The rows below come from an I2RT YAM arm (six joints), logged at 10 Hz.
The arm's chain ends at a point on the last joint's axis. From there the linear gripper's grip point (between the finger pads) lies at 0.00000 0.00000 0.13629 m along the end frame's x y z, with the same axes.
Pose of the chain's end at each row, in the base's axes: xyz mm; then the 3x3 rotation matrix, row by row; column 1 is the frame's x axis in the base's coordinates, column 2 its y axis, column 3 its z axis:
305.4 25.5 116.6; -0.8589 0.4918 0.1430; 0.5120 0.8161 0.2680; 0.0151 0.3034 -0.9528
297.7 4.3 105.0; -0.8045 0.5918 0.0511; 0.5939 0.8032 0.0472; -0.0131 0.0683 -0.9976
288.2 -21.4 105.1; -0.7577 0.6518 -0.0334; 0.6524 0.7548 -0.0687; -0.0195 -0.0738 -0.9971
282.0 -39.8 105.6; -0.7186 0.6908 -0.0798; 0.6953 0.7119 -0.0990; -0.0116 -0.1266 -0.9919
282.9 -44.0 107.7; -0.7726 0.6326 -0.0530; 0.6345 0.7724 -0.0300; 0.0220 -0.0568 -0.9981
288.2 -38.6 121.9; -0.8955 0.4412 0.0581; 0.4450 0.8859 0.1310; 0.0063 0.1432 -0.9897
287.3 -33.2 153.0; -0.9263 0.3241 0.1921; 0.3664 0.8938 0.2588; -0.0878 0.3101 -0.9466
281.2 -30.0 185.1; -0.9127 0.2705 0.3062; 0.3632 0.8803 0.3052; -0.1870 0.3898 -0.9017
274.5 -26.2 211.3; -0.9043 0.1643 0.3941; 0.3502 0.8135 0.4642; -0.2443 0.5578 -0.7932
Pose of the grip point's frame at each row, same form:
324.9 62.0 -13.3; -0.8589 0.4918 0.1430; 0.5120 0.8161 0.2680; 0.0151 0.3034 -0.9528
304.7 10.7 -31.0; -0.8045 0.5918 0.0511; 0.5939 0.8032 0.0472; -0.0131 0.0683 -0.9976
283.6 -30.8 -30.8; -0.7577 0.6518 -0.0334; 0.6524 0.7548 -0.0687; -0.0195 -0.0738 -0.9971
271.1 -53.3 -29.6; -0.7186 0.6908 -0.0798; 0.6953 0.7119 -0.0990; -0.0116 -0.1266 -0.9919
275.7 -48.1 -28.3; -0.7726 0.6326 -0.0530; 0.6345 0.7724 -0.0300; 0.0220 -0.0568 -0.9981
296.1 -20.7 -13.0; -0.8955 0.4412 0.0581; 0.4450 0.8859 0.1310; 0.0063 0.1432 -0.9897
313.5 2.1 24.0; -0.9263 0.3241 0.1921; 0.3664 0.8938 0.2588; -0.0878 0.3101 -0.9466
322.9 11.6 62.2; -0.9127 0.2705 0.3062; 0.3632 0.8803 0.3052; -0.1870 0.3898 -0.9017
328.2 37.1 103.2; -0.9043 0.1643 0.3941; 0.3502 0.8135 0.4642; -0.2443 0.5578 -0.7932

